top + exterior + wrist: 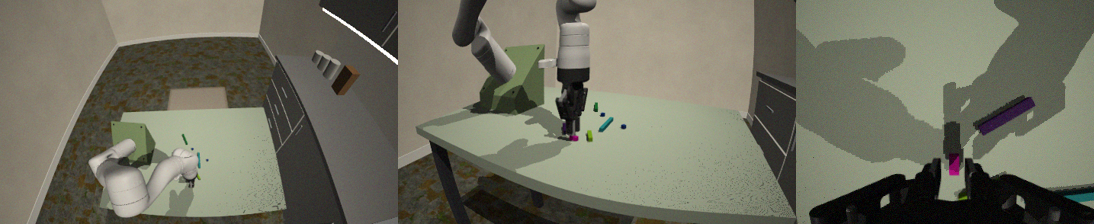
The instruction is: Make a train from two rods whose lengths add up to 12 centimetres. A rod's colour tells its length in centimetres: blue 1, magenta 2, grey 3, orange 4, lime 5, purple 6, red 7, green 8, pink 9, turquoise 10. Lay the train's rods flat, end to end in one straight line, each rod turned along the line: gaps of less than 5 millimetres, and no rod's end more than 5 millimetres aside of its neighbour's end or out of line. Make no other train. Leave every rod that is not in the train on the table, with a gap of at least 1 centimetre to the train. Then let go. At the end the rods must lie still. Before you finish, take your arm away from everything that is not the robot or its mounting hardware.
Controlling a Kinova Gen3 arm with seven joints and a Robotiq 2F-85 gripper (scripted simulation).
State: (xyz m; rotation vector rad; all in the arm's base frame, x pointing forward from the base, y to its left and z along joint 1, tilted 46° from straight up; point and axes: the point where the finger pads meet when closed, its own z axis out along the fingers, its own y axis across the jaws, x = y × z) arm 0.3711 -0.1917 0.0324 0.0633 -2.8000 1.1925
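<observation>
Right now my hand is 3 cm above the magenta rod. From my hand the other things lie so: purple rod 5 cm to the left, 5 cm behind, 3 cm below; then turquoise rod 13 cm to the left, 3 cm below, 3 cm ahead; then lime rod 3 cm to the left, 3 cm below, 3 cm ahead.
</observation>
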